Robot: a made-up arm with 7 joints.
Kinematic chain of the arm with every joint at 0, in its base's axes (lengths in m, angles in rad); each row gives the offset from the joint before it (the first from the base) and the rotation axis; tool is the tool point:
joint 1: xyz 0 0 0.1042 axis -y
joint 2: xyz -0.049 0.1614 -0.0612 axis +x
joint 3: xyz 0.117 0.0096 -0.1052 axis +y
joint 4: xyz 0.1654 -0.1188 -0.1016 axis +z
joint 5: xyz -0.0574 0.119 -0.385 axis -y
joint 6: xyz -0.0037 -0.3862 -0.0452 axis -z
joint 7: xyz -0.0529 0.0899 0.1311 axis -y
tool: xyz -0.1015 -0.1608 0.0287
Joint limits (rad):
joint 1: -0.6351..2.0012
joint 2: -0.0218..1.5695
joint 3: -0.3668..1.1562
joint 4: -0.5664..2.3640
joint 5: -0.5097..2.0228
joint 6: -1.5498..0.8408
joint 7: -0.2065..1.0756
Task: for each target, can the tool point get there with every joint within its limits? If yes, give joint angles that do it. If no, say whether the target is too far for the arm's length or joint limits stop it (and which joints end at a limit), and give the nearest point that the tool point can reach.
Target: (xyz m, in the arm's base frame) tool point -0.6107 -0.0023 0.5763
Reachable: no: joint limits stop it (at a limit: joint 1, joint 2, joint 3, joint 4, joint 7) | nearest point -0.5495 -0.0897 0.2692 | short by 0.325 m
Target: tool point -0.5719 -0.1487 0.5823
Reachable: no: joint limits stop it (at a limit: joint 1, joint 2, joint 3, joint 4, joint 7) | nearest point -0.5353 -0.1469 0.2792 | short by 0.305 m
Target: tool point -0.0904 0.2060 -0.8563
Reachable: yes | joints -0.3734 0.1003 0.6561 2.0167 1.3411 -1.0924 0.3522
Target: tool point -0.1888 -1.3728 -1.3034
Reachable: no: too far | nearest point -0.1104 -0.3949 -0.7190 | short by 1.142 m
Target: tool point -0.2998 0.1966 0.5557
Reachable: no: joint limits stop it (at a limit: joint 1, joint 2, joint 3, joint 4, joint 5, joint 7) | nearest point -0.2802 0.3714 0.6824 | short by 0.217 m
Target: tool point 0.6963 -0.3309 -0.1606
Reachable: yes | joints 0.5923 0.1031 -0.1696 0.5510 0.6025 -1.0019 0.4122
